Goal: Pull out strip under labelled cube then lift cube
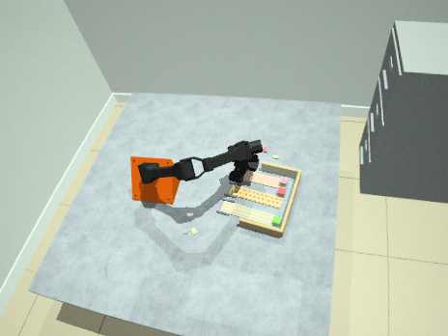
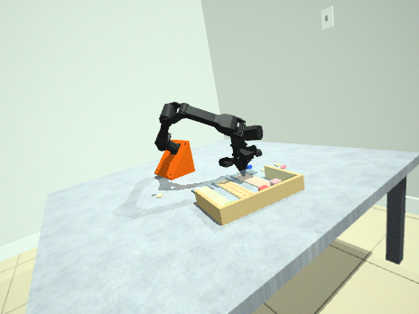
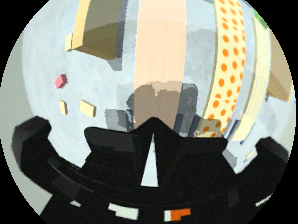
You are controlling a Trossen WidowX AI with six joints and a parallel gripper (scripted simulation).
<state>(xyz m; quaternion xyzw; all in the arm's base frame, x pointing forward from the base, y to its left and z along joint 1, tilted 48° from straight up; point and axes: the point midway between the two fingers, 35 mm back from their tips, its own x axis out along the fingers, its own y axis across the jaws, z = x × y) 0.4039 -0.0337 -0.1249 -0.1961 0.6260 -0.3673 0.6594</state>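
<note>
Right now the blue disc is 100 mm to the left of my gripper tip and 60 mm behind it.
</note>
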